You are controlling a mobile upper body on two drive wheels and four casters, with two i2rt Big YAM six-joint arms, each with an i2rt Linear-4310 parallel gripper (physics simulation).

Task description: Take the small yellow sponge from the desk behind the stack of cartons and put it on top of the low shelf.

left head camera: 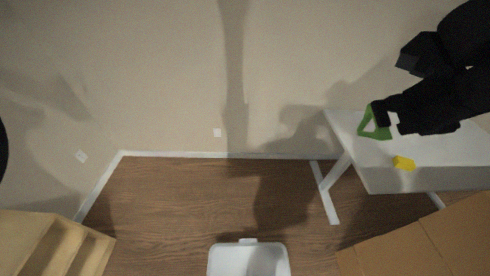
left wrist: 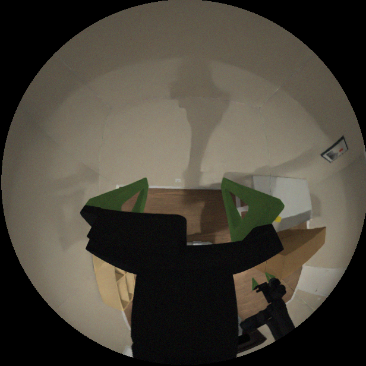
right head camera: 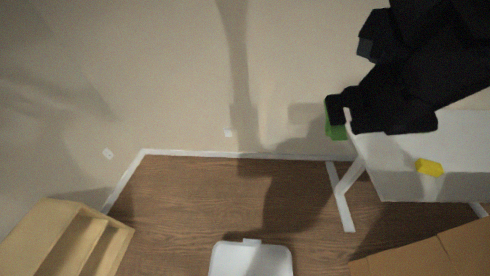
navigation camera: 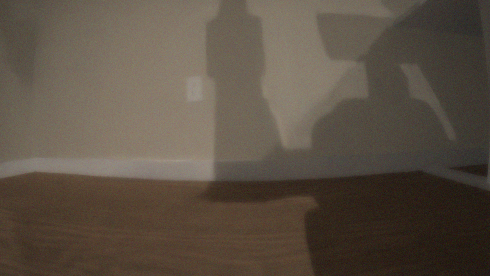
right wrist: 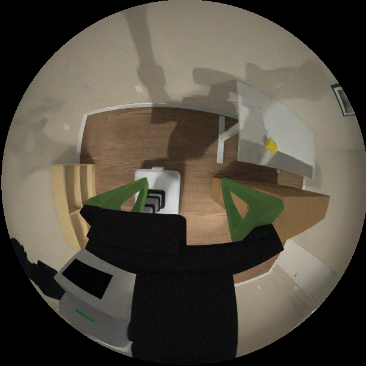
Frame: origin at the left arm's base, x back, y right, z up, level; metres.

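Seen in the pictures: right gripper, fingertip midpoint: (left head camera: 378, 130) (right head camera: 352, 129).
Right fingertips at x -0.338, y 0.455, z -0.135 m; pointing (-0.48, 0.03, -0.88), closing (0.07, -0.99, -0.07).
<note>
Offsets run from my right fingertips to a thing's top centre. "spot": to the spot under its first point. Level surfaces: height alone.
The small yellow sponge @[dx -0.285, dy +0.742, dz -0.509 m] (left head camera: 404, 163) (right head camera: 429, 167) (left wrist: 278, 219) (right wrist: 271, 145) lies on the white desk @[dz -0.554 m] (left head camera: 440, 150) (right head camera: 465, 150) (left wrist: 292, 192) (right wrist: 295, 135), near its edge facing the brown cartons @[spot: dx +0.152, dy +0.483, dz -0.635 m] (left head camera: 400, 250) (right head camera: 420, 260) (left wrist: 295, 250) (right wrist: 300, 205). A low light-wood shelf @[dz -0.664 m] (left head camera: 20, 225) (right head camera: 37, 225) (left wrist: 102, 280) (right wrist: 59, 190) stands at the left. My left gripper (left wrist: 184, 181) is open and empty, raised and apart from the sponge. My right gripper (right wrist: 184, 181) (left wrist: 258, 275) is open and empty. Its arm overlaps the desk in the head views, apart from the sponge.
My white base (left head camera: 247, 260) (right head camera: 250, 260) is at the bottom centre, between shelf and cartons. A white desk leg (left head camera: 327, 205) (right head camera: 345, 212) reaches the wooden floor. Beyond is a beige wall with a white baseboard (navigation camera: 125, 167). A framed picture (right wrist: 344, 99) hangs at the right.
</note>
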